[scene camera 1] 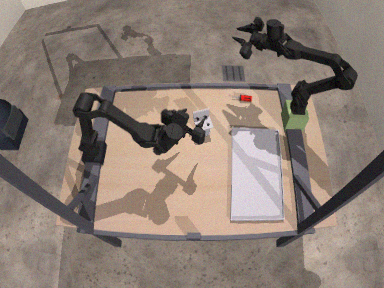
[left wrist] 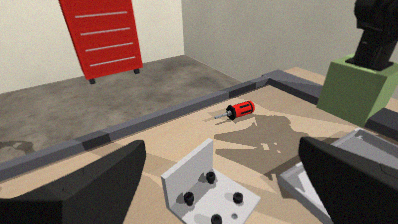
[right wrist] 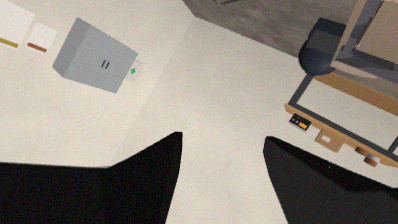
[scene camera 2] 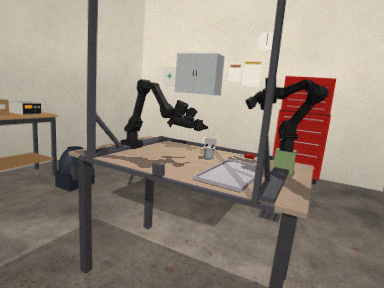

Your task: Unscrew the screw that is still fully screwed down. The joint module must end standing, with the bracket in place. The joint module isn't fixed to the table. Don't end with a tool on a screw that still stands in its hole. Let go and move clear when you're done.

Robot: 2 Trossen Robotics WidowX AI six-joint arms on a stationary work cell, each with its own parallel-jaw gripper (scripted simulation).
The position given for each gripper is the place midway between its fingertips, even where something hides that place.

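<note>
Scene camera 1 has the left gripper (scene camera 1: 195, 114) in it, along with a shallow grey tray (scene camera 1: 257, 179). You'd also find the tray (scene camera 2: 232, 174) in the picture from scene camera 2. The left wrist view gives you the left gripper (left wrist: 220, 146) again. The right wrist view has the right gripper (right wrist: 223, 142), but the tray is out of frame in the right wrist view.
</note>
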